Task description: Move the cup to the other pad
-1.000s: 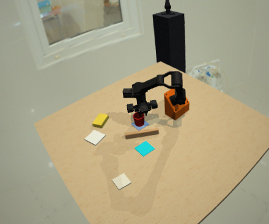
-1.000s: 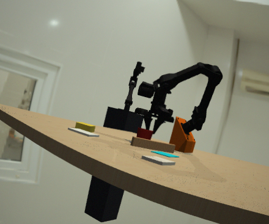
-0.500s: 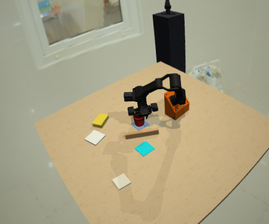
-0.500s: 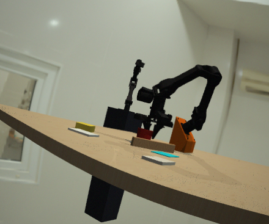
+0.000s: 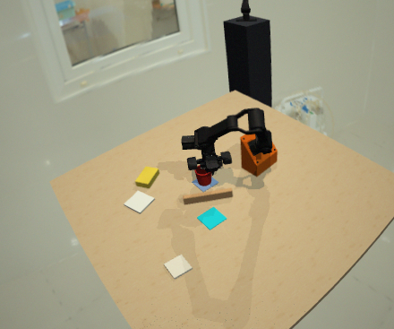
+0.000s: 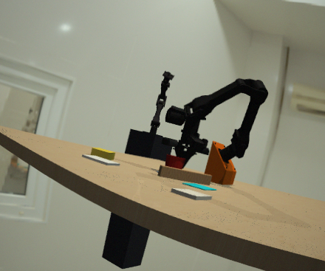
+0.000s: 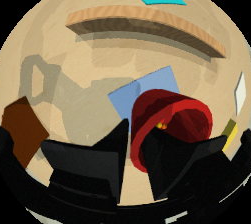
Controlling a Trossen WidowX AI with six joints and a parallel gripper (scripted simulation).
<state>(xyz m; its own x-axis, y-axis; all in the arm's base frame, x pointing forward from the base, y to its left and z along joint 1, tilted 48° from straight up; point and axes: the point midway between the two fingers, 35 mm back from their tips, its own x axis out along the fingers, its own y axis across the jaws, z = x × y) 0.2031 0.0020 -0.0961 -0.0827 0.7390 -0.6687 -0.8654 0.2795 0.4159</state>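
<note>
Now: gripper tip 40 mm above the blue pad, 30 mm short of it and 10 mm to the left of it. Also, from my gripper tip: wooden bar (80 mm to the left, 80 mm ahead, 30 mm below); then red cup (30 mm ahead, 20 mm to the right); then cyan pad (180 mm to the left, 140 mm ahead, 40 mm below).
</note>
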